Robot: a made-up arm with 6 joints.
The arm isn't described. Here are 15 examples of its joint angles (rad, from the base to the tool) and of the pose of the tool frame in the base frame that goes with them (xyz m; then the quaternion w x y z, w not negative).
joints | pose
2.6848 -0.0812 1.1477 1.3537 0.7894 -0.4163 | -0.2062 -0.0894 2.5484 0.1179 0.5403 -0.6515 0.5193
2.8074 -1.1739 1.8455 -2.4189 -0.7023 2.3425 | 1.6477 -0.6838 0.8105 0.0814 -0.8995 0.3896 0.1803
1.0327 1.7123 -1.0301 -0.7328 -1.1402 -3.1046 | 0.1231 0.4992 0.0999 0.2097 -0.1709 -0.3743 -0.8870
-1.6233 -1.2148 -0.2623 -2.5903 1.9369 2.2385 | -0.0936 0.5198 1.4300 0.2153 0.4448 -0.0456 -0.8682
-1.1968 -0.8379 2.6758 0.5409 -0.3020 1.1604 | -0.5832 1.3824 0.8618 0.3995 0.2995 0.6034 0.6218
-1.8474 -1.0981 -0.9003 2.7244 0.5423 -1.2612 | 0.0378 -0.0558 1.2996 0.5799 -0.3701 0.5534 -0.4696
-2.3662 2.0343 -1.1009 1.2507 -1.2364 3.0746 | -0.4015 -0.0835 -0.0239 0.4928 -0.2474 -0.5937 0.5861
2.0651 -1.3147 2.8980 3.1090 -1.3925 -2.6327 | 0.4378 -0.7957 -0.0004 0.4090 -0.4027 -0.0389 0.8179
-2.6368 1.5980 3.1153 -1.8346 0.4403 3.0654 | -1.0470 -0.4624 1.4633 0.2998 0.4908 -0.1967 0.7941
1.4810 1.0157 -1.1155 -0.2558 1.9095 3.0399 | 0.1557 1.0723 0.4161 0.0739 0.8099 0.5773 -0.0730
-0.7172 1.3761 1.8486 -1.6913 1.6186 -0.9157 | 1.1639 -1.3400 1.2179 0.0197 -0.4222 0.8995 0.1105
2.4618 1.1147 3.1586 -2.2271 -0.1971 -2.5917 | -0.4267 0.2956 1.7930 0.6275 0.5221 -0.5689 0.1001
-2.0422 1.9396 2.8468 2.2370 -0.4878 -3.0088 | -0.7769 -1.3238 1.0429 0.4189 -0.2977 -0.6290 -0.5833
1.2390 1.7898 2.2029 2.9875 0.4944 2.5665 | 0.6416 1.9175 0.7484 0.7497 0.2559 0.2420 0.5603
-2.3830 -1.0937 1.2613 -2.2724 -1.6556 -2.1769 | 1.2481 0.9240 1.3149 0.6664 0.6791 0.0841 -0.2960
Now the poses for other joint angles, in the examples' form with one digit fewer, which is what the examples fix.
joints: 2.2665 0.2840 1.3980 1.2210 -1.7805 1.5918
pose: -0.243 0.645 2.236 0.395 -0.793 -0.294 0.357
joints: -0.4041 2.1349 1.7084 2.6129 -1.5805 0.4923
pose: 1.657 -0.844 0.048 0.151 0.734 -0.499 0.435
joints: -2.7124 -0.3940 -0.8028 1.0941 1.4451 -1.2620
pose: -0.363 -0.406 1.552 0.739 -0.054 -0.202 -0.641
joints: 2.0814 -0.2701 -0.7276 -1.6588 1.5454 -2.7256
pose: -0.051 0.594 1.449 0.321 -0.914 -0.215 0.125
